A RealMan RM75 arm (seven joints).
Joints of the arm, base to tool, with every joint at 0 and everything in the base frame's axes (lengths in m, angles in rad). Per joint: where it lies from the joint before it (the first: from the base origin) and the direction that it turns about. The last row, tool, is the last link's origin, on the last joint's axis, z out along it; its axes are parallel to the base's.
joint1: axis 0 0 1 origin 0.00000 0.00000 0.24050
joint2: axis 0 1 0 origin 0.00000 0.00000 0.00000
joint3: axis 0 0 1 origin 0.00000 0.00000 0.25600
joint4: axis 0 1 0 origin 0.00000 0.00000 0.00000
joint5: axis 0 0 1 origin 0.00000 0.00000 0.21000
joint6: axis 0 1 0 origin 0.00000 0.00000 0.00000
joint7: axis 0 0 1 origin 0.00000 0.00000 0.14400
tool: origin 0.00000 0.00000 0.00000
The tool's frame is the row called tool.
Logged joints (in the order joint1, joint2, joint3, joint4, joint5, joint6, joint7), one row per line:
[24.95 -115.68 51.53 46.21 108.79 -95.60 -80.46]
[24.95 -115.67 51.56 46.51 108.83 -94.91 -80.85]
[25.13 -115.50 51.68 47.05 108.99 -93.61 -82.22]
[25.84 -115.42 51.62 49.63 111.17 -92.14 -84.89]
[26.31 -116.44 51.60 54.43 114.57 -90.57 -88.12]
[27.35 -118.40 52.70 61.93 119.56 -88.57 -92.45]
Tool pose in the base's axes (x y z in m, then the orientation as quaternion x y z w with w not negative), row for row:
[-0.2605 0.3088 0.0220 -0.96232 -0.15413 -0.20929 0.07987]
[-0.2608 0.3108 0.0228 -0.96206 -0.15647 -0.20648 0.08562]
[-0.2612 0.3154 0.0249 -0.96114 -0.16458 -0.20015 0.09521]
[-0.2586 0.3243 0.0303 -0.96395 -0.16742 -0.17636 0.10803]
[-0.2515 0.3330 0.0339 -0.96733 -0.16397 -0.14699 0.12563]
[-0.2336 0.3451 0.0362 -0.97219 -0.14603 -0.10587 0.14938]
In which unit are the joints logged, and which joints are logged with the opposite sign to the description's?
The joints are logged in degrees. Opposite sign: joint1, joint6.
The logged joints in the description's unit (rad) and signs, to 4 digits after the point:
[-0.4355 -2.0190 0.8994 0.8065 1.8987 1.6685 -1.4043]
[-0.4355 -2.0188 0.8999 0.8118 1.8994 1.6565 -1.4111]
[-0.4386 -2.0159 0.9020 0.8212 1.9022 1.6338 -1.4350]
[-0.4510 -2.0145 0.9009 0.8662 1.9403 1.6081 -1.4816]
[-0.4592 -2.0323 0.9006 0.9500 1.9996 1.5807 -1.5380]
[-0.4773 -2.0665 0.9198 1.0809 2.0867 1.5458 -1.6136]

